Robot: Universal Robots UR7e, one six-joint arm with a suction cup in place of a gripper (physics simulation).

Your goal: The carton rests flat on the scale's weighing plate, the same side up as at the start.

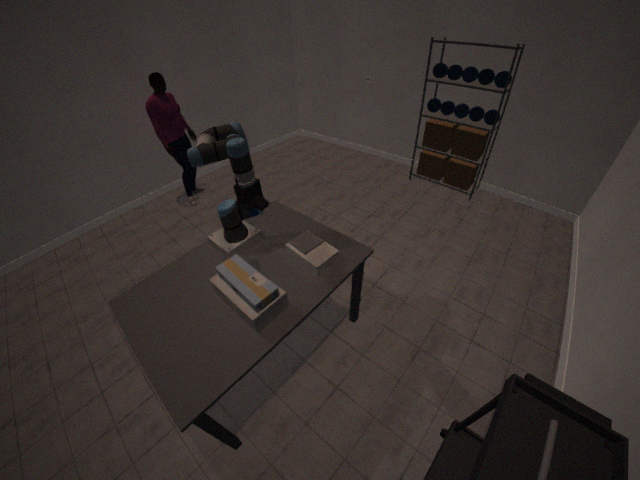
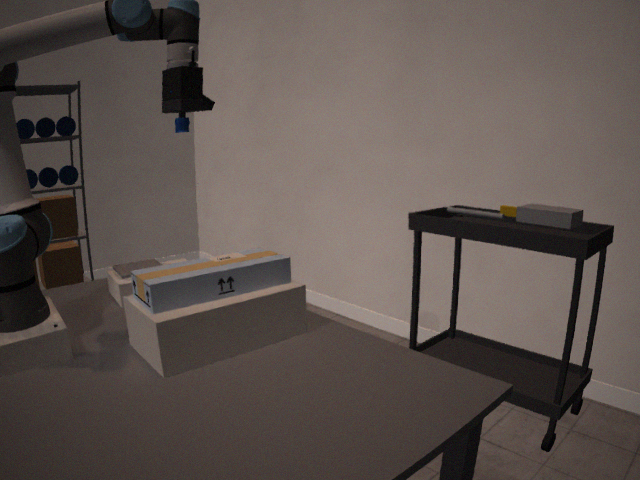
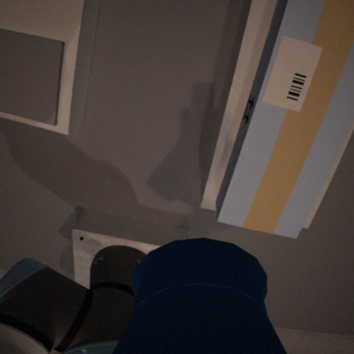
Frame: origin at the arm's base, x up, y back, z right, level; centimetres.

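Seen in the pictures: hand at its tool point: (image 1: 254, 213) (image 2: 182, 131); arm's base at its link origin: (image 1: 236, 235) (image 2: 19, 319).
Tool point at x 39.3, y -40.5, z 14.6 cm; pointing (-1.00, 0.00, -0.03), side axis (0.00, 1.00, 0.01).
Offsets run from my tool point to a thing's middle. Level surfaces: height alone.
A light-blue carton {dx -32.1, dy +2.4, dz +12.7 cm} (image 1: 242, 276) (image 2: 222, 284) (image 3: 285, 165) with an orange tape strip, a white barcode label and up-arrows on its side lies flat on a beige block {dx -40.9, dy +2.8, dz +13.4 cm} (image 1: 266, 316) (image 2: 232, 330) (image 3: 210, 197). The scale {dx -42.3, dy -5.7, dz -29.9 cm} (image 1: 324, 254) (image 2: 116, 290) (image 3: 71, 65) is a low pale box. Its grey weighing plate {dx -38.5, dy -1.4, dz -30.8 cm} (image 1: 306, 242) (image 2: 135, 268) (image 3: 30, 77) bears nothing. My blue suction cup (image 1: 253, 212) (image 2: 181, 125) (image 3: 202, 265) points down and is open, holding nothing. It hangs high above the table, apart from the carton and the scale.
The dark table {dx -46.6 cm} (image 1: 180, 356) (image 2: 310, 403) carries the block, the scale and the arm's base plate (image 1: 219, 239). A black cart (image 2: 506, 240) with a grey box stands beyond the table. A rack (image 1: 422, 103) (image 2: 81, 129) and a person (image 1: 166, 116) stand farther off.
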